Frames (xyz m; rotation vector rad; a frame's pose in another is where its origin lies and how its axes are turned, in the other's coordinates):
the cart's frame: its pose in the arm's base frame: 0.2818 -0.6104 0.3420 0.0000 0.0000 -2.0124
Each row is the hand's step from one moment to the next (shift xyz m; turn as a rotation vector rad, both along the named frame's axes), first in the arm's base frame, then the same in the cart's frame.
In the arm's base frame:
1: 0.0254 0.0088 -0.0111 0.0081 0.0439 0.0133
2: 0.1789 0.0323 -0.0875 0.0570 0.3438 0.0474
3: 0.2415 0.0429 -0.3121 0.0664 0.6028 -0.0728
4: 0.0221 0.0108 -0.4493 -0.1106 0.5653 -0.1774
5: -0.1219 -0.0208 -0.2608 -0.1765 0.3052 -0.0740
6: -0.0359 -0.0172 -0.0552 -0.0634 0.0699 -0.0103
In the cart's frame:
1: -0.0188 0.0192 -0.0111 -0.0432 -0.0114 0.0133
2: -0.1057 0.1479 -0.0875 -0.3352 -0.0954 0.0474
3: -0.1420 0.2000 -0.3121 -0.5734 -0.1976 -0.0728
4: -0.0192 0.0154 -0.4493 -0.4638 -0.3416 -0.1774
5: 0.0709 -0.1013 -0.2608 -0.2005 -0.2900 -0.0740
6: 0.0309 -0.0251 -0.0552 -0.0361 -0.0872 -0.0103

